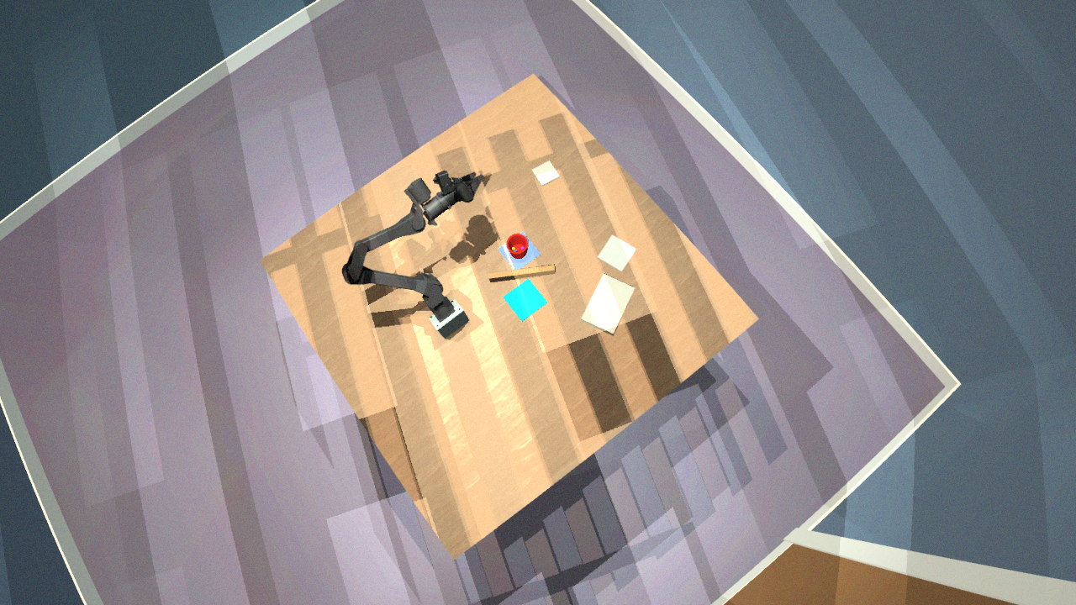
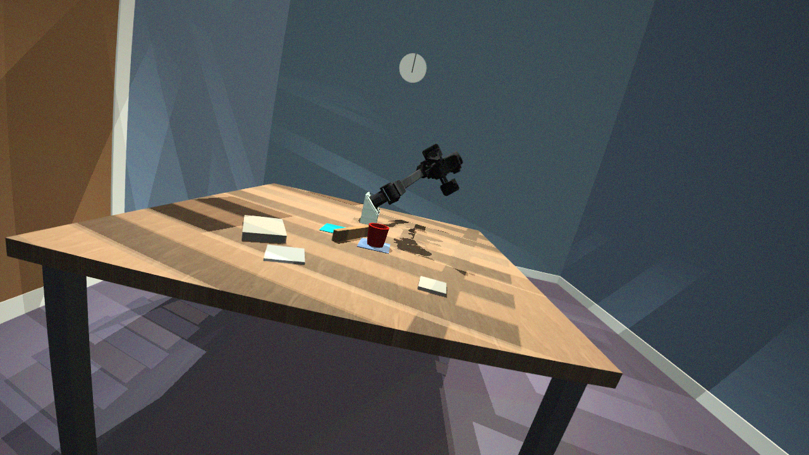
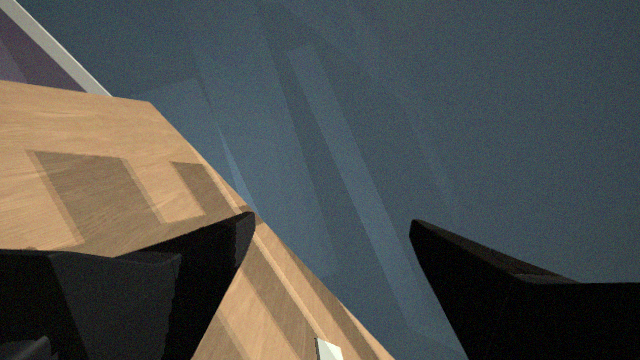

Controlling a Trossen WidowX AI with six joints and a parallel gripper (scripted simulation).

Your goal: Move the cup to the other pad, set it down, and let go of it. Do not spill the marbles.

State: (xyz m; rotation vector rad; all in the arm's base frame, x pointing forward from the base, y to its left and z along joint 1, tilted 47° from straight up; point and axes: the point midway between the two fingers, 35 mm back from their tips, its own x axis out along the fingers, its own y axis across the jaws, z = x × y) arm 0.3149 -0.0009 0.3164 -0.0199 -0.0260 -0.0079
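Right now my gripper tip is 27 cm above the red cup, 18 cm to the left of it and 1 cm past it. Also, from my gripper tip: cyan pad 33 cm to the right, 32 cm below, 10 cm behind; then light blue pad 32 cm below, 18 cm to the right, 1 cm behind; then low wooden bar 30 cm below, 26 cm to the right, 5 cm behind.
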